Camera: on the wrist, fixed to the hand. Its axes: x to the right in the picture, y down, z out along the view.
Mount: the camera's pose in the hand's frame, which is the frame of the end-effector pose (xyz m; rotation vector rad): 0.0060 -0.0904 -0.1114 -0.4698 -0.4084 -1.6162
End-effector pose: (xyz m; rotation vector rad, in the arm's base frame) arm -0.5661 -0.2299 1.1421 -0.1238 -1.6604 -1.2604
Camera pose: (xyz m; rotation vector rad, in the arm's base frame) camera -0.5518 -0.3590 1.0808 -0.7288 1.3124 2.3412
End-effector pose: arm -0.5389 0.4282 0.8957 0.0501 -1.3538 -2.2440
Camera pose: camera -0.5489 0.3680 0.7657 -0.3977 0.4472 1.9897
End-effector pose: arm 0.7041 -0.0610 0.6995 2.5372 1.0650 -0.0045
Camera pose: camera 0.6301 0.0398 0.7701 0.7046 2.1827 -0.5690
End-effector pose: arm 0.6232 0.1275 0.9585 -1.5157 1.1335 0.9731
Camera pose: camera 0.7173 0.0261 0.9971 -1.8032 -0.7343 0.2887
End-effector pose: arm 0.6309 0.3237 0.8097 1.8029 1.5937 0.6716
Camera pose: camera 0.4899 0.3496 0.8171 -0.0140 1.7573 -0.1311
